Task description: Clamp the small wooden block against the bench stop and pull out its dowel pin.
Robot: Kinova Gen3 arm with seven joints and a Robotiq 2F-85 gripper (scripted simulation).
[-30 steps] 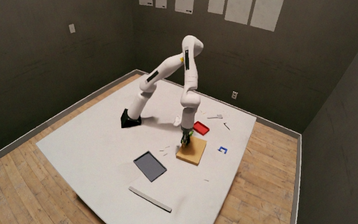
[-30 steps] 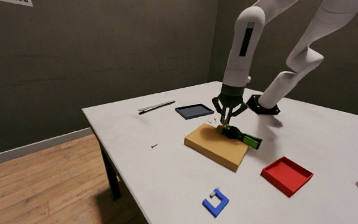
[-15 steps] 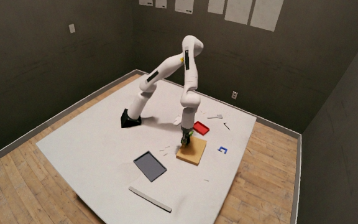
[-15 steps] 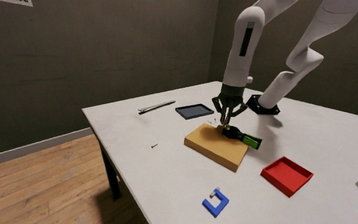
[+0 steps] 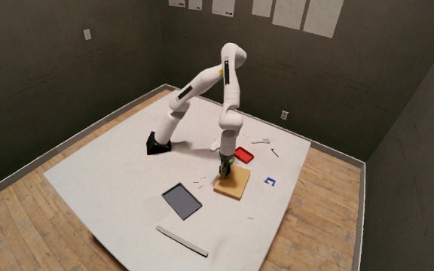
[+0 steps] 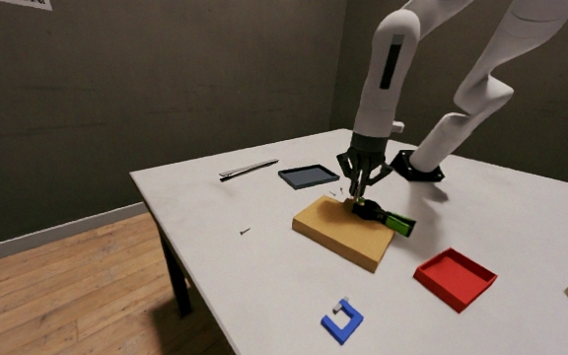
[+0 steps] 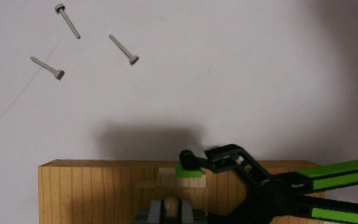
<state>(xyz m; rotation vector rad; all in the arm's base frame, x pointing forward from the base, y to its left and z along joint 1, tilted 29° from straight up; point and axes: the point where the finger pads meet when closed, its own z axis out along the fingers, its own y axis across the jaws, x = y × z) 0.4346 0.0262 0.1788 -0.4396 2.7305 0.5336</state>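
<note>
Now: the dowel pin 2 cm below my hand. Round my hand: grey tray (26 cm to the right, 9 cm below, 5 cm behind); red tray (22 cm to the left, 9 cm below, 4 cm behind); small wooden block (5 cm below).
</note>
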